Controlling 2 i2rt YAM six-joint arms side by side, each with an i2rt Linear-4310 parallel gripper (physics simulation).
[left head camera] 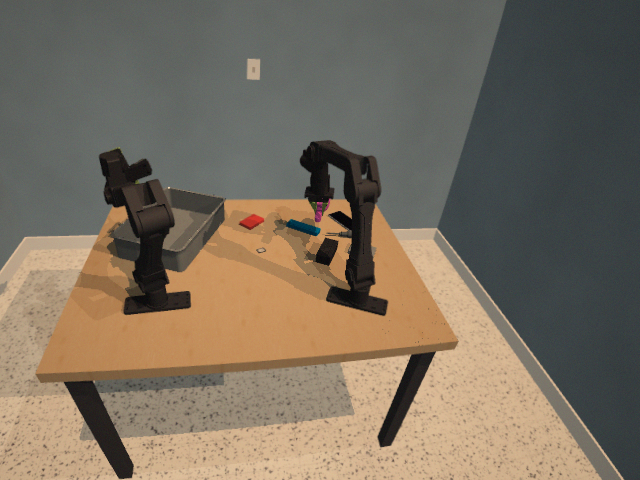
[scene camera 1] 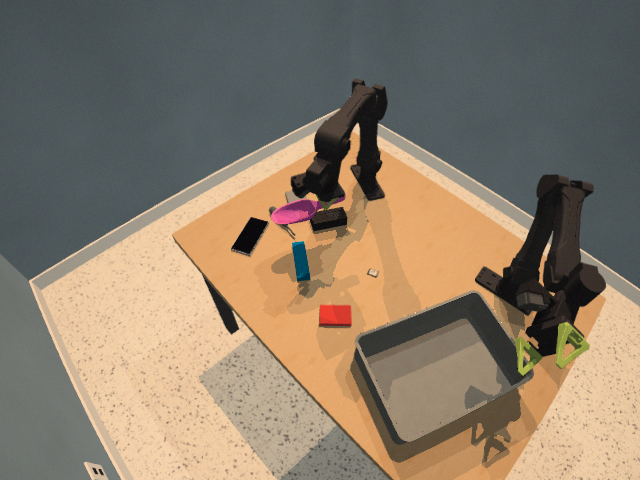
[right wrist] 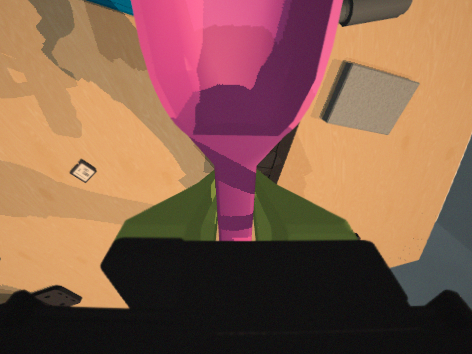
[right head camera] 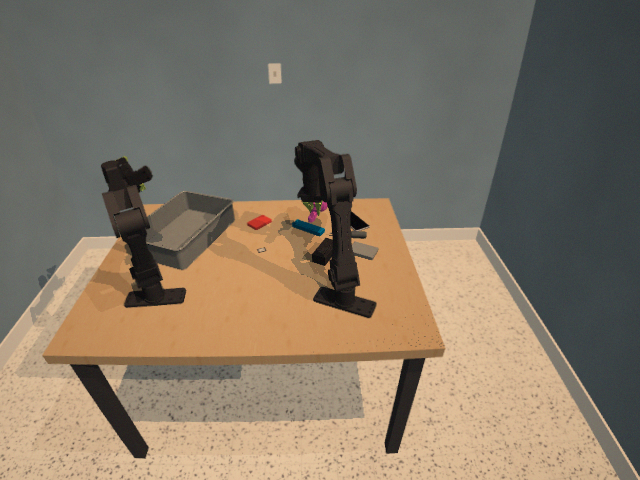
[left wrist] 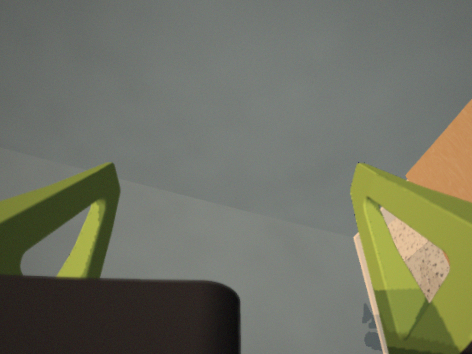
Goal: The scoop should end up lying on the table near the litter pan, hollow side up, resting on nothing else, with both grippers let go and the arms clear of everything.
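Seen in the pictures: left gripper, fingertip midpoint: (left head camera: 122,161) (scene camera 1: 538,370) (right head camera: 132,168) (left wrist: 235,176); right gripper, fingertip midpoint: (left head camera: 319,215) (scene camera 1: 324,206) (right wrist: 235,177) (right head camera: 315,215); left arm's base, origin of the base link: (left head camera: 158,303) (scene camera 1: 505,290) (right head camera: 155,298); right arm's base, origin of the base link: (left head camera: 357,301) (scene camera 1: 366,181) (right head camera: 344,302).
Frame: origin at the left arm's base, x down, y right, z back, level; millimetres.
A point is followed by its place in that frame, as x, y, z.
Note:
The magenta scoop (scene camera 1: 294,212) {-145, 626, -304} (right wrist: 237,65) {-137, 602, -284} (left head camera: 318,211) {-172, 565, -208} (right head camera: 312,213) {-173, 560, -194} is held in the air above the table, hollow side up, in scene camera 1 over the black box and screwdriver. My right gripper (right wrist: 235,177) {-146, 577, -225} (scene camera 1: 328,203) {-146, 577, -225} is shut on its handle. The grey litter pan (scene camera 1: 381,396) {-96, 113, -552} (left head camera: 203,238) {-35, 153, -288} (right head camera: 206,238) {-42, 149, -279} stands on the table, at the lower right in scene camera 1 and apart from the scoop. My left gripper (scene camera 1: 545,356) (left wrist: 235,176) {-311, -101, -391} is open and empty, raised beside the pan's right corner in scene camera 1.
In scene camera 1, a red block (scene camera 1: 334,315) {-15, 354, -430}, a blue block (scene camera 1: 300,260) {-20, 554, -358}, a memory card (scene camera 1: 372,272) {-2, 365, -231}, a black phone (scene camera 1: 249,236) {-8, 754, -396}, a screwdriver (scene camera 1: 285,227) {-13, 693, -286}, a black box (scene camera 1: 329,220) {-38, 586, -182} and a grey block (scene camera 1: 292,197) {-15, 771, -172} lie on the table (scene camera 1: 439,248) {0, 252, 2}.

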